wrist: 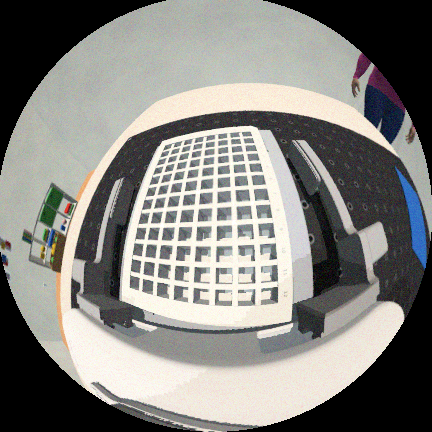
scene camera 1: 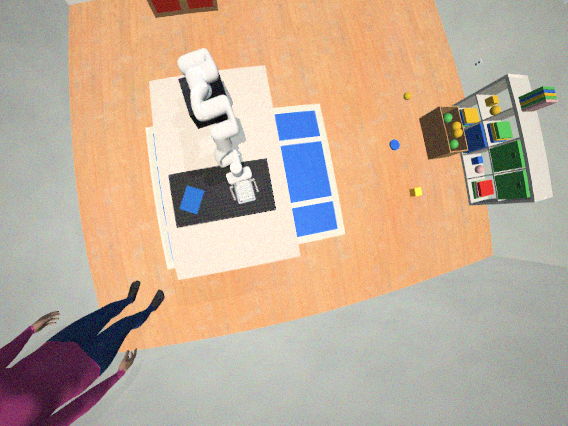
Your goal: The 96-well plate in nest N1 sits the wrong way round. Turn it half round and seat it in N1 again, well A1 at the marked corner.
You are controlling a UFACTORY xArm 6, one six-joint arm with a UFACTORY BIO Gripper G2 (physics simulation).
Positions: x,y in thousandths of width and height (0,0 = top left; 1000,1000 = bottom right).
Note:
In view: the gripper (wrist: 464,367), a white 96-well plate (wrist: 483,564) and a light grey nest (wrist: 698,610).

